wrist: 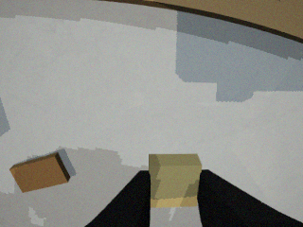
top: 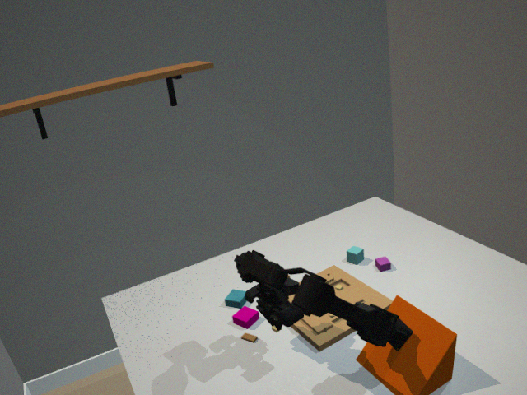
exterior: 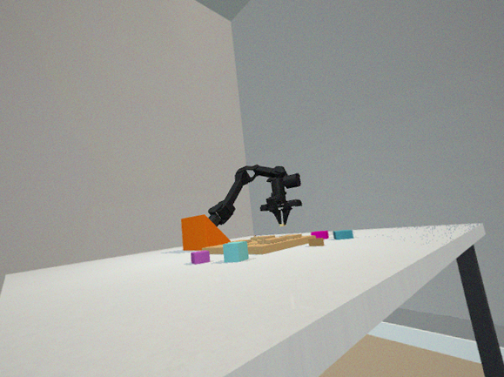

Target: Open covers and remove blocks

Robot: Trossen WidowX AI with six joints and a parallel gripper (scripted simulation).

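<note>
Right now my gripper tip is 9 cm short of the tan puzzle board, 20 cm to the left of it and 5 cm above it. The rest, counted from my gripper tip: flat brown piece: 8 cm ahead, 6 cm to the left, 7 cm below; then teal block: 27 cm ahead, 3 cm to the left, 5 cm below; then magenta block: 16 cm ahead, 4 cm to the left, 5 cm below.
</note>
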